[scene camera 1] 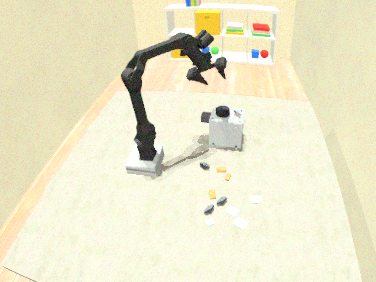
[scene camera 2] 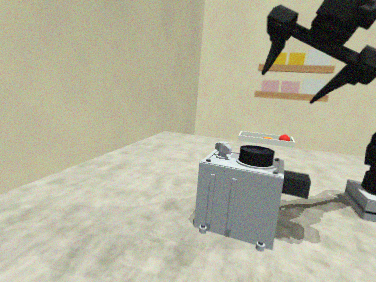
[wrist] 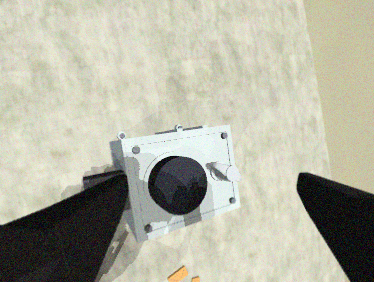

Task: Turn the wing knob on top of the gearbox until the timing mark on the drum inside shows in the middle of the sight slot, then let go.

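Frame: origin at the arm's base, x ahead, y left, z up, level; millimetres.
Seen in the pictures: gripper, between the fingertips: [scene camera 1: 216, 81] [scene camera 2: 285, 88] [wrist: 212, 181]; arm's base, origin of its link: [scene camera 1: 148, 155].
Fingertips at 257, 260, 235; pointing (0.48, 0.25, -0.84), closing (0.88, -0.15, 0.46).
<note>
Pixels of each thing's middle, then the offset from my fingertips to it, as dx, dy, dz. "*": a spot on its surface instead. Level surfaces: height alone.
- gearbox, middle of its body: [wrist: 159, 176] [scene camera 2: 252, 186] [scene camera 1: 222, 123] +32, -32, -197
- wide black round part, a spot on its surface: [wrist: 177, 185] [scene camera 1: 221, 108] * +26, -30, -118
- smaller light grey raised part, a spot on its surface: [wrist: 232, 173] [scene camera 2: 223, 142] [scene camera 1: 237, 110] * +99, -34, -115
- black block, a spot on its surface: [scene camera 2: 296, 184] * -44, -8, -166
- mat, height of its surface: dz -283
The gearbox [scene camera 1: 226, 133] [scene camera 2: 240, 205] [wrist: 207, 142] is a pale grey box standing upright on the mat. On its top are a wide black round part [scene camera 1: 222, 111] [scene camera 2: 256, 156] [wrist: 177, 185] and a smaller light grey raised part [scene camera 1: 237, 113] [scene camera 2: 223, 149] [wrist: 232, 173]; I cannot tell surely which is the wing knob. The sight slot and timing mark cannot be made out. My gripper [scene camera 1: 215, 81] [scene camera 2: 288, 88] [wrist: 212, 181] is open and empty, well above the gearbox. In the wrist view its fingertips stand at either side of the gearbox top.
A black block [scene camera 1: 205, 117] [scene camera 2: 296, 184] sticks out from the gearbox's side. Orange pieces [scene camera 1: 221, 170] [wrist: 178, 273], dark grey lumps [scene camera 1: 222, 200] and white squares [scene camera 1: 240, 223] lie on the mat [scene camera 1: 125, 225]. A shallow white tray [scene camera 2: 249, 137] is farther off, and a white shelf unit [scene camera 1: 220, 8] stands behind.
</note>
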